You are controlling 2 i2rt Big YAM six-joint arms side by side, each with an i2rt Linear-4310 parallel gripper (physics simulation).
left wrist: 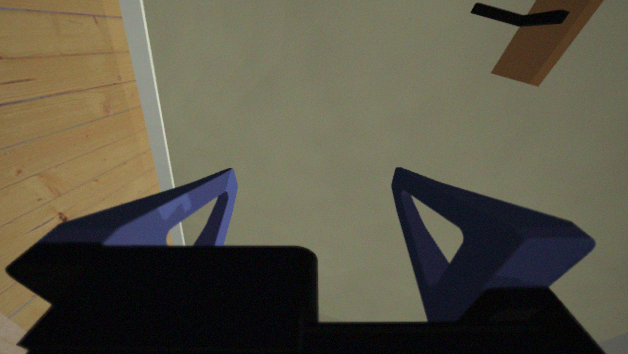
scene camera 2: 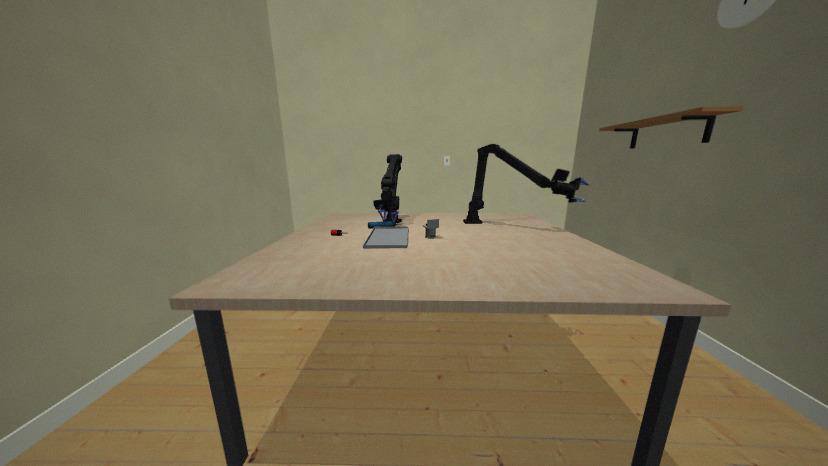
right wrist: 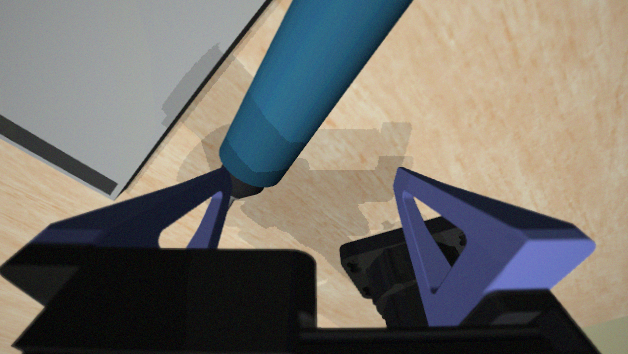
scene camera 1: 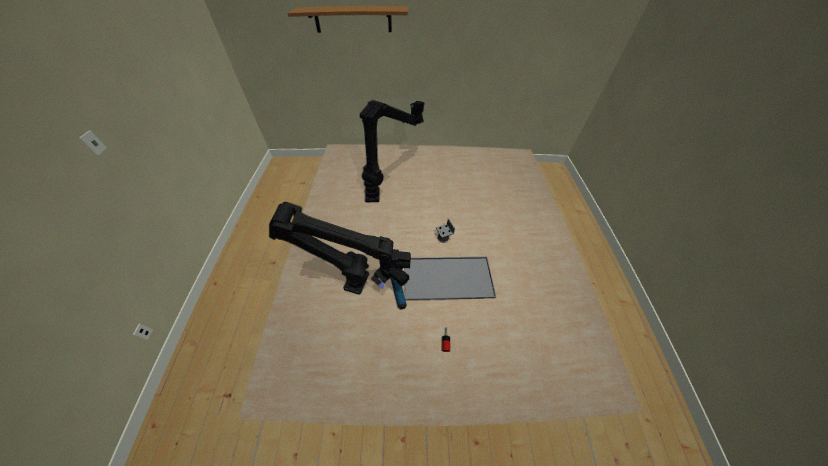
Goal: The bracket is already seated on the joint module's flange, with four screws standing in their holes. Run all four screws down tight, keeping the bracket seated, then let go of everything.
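Places are measured from the left arm's base along level axes (x ahead, y left, z up), in centimetres.
Pixels of known places: left gripper, fingertip midpoint: [left wrist: 314, 176] [scene camera 2: 587, 192]; right gripper, fingertip midpoint: [scene camera 2: 388, 221] [right wrist: 312, 176] [scene camera 1: 388, 280]; left arm's base, origin of the base link: [scene camera 2: 472, 222] [scene camera 1: 372, 195]; right arm's base, origin of the base link: [right wrist: 406, 254] [scene camera 1: 356, 281].
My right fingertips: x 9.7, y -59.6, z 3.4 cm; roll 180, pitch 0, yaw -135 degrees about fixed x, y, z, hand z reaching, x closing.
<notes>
Ahead of a thing's pixels: the offset from my right fingertips to its top centre. "pt": to the spot under its first point.
The grey bracket on its dark joint module [scene camera 1: 444, 230] [scene camera 2: 431, 226] stands behind the tray in scene camera 1; its screws are too small to judge. A blue-handled screwdriver @(pt dy -8.1, dx +4.7, dz +0.8 cm) [scene camera 1: 399, 295] [scene camera 2: 379, 224] [right wrist: 310, 85] lies on the table beside the tray's edge. My right gripper [scene camera 2: 387, 219] [right wrist: 312, 176] is open above the table near it; one finger overlaps the dark collar in the right wrist view and hides most of the shaft. My left gripper [scene camera 2: 584, 191] [left wrist: 314, 176] is open and empty, raised high and facing a wall, far from the bracket.
A shallow grey tray @(dy +1.4, dx +28.4, dz -1.8 cm) [scene camera 1: 451, 279] [scene camera 2: 387, 237] [right wrist: 75, 60] lies between the bracket and a small red-handled screwdriver @(dy -27.5, dx +23.2, dz +0.0 cm) [scene camera 1: 445, 343] [scene camera 2: 336, 232]. The right arm's dark base [scene camera 1: 355, 282] [right wrist: 380, 265] stands close to the blue screwdriver. A wooden shelf [scene camera 1: 347, 10] [scene camera 2: 672, 118] [left wrist: 545, 45] hangs on the wall.
</notes>
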